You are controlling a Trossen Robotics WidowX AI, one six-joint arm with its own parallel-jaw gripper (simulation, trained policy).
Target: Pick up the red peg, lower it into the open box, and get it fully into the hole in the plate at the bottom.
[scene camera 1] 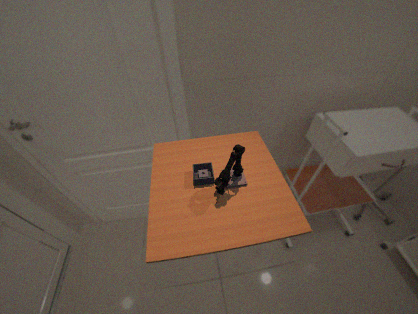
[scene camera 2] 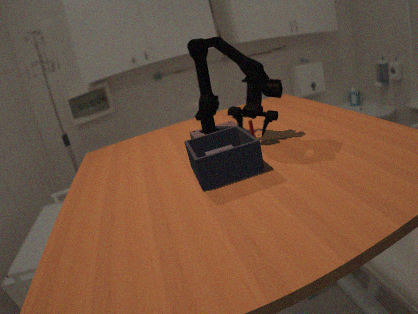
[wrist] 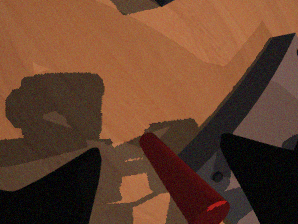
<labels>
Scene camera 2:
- my gripper: 251,135
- dark blue box: 244,159
</labels>
